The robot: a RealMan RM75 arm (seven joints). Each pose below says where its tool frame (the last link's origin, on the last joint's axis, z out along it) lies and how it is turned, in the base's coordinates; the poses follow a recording.
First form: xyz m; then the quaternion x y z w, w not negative.
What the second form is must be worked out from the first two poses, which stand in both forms.
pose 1, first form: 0.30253, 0.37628, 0.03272, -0.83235, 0.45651, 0.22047, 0.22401
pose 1, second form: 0.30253, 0.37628, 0.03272, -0.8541, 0.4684, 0.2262, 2.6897
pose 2, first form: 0.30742, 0.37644, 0.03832, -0.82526, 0.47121, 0.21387, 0.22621
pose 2, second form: 0.30742, 0.37644, 0.03832, -0.8472, 0.4837, 0.2196, 2.6852
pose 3, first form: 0.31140, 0.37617, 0.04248, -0.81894, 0.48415, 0.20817, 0.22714
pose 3, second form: 0.31140, 0.37617, 0.04248, -0.8409, 0.4971, 0.2138, 2.6833
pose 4, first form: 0.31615, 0.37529, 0.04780, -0.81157, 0.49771, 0.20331, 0.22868
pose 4, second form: 0.31615, 0.37529, 0.04780, -0.8337, 0.5113, 0.2088, 2.6801
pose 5, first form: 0.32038, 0.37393, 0.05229, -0.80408, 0.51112, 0.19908, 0.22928
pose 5, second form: 0.32038, 0.37393, 0.05229, -0.8261, 0.5251, 0.2045, 2.6789
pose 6, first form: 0.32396, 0.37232, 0.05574, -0.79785, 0.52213, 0.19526, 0.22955
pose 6, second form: 0.32396, 0.37232, 0.05574, -0.8197, 0.5365, 0.2006, 2.6784
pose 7, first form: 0.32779, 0.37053, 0.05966, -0.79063, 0.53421, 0.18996, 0.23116
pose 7, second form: 0.32779, 0.37053, 0.05966, -0.8126, 0.5491, 0.1952, 2.6751
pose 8, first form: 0.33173, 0.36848, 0.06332, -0.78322, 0.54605, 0.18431, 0.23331
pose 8, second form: 0.33173, 0.36848, 0.06332, -0.8054, 0.5615, 0.1895, 2.6706
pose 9, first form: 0.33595, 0.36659, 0.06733, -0.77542, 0.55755, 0.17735, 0.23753
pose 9, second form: 0.33595, 0.36659, 0.06733, -0.7983, 0.5740, 0.1826, 2.6620
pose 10, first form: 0.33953, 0.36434, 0.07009, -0.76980, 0.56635, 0.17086, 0.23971
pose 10, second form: 0.33953, 0.36434, 0.07009, -0.7929, 0.5834, 0.1760, 2.6575
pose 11, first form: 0.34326, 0.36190, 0.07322, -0.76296, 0.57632, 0.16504, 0.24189
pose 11, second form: 0.34326, 0.36190, 0.07322, -0.7863, 0.5940, 0.1701, 2.6530
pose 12, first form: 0.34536, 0.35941, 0.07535, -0.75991, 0.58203, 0.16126, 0.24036
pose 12, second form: 0.34536, 0.35941, 0.07535, -0.7829, 0.5996, 0.1661, 2.6561
